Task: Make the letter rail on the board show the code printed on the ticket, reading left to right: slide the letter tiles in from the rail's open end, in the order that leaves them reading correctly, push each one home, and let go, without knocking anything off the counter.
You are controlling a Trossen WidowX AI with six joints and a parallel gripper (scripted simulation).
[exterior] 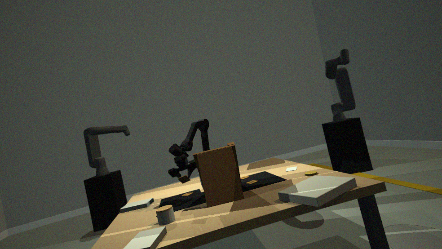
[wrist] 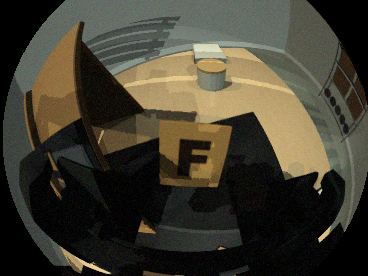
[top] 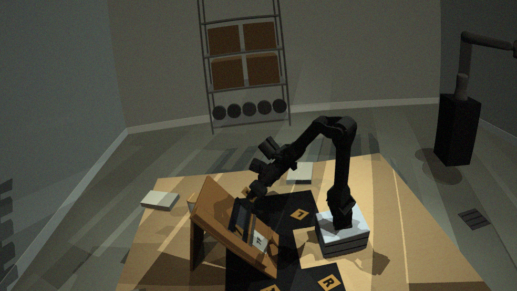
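My gripper tip is 210 mm to the right of the white ticket, 60 mm above it and 50 mm past it. From my gripper tip the other things lie so: card: 700 mm to the left, 230 mm behind, 140 mm below; yellow disc: 740 mm to the left, 130 mm below, 20 mm ahead.
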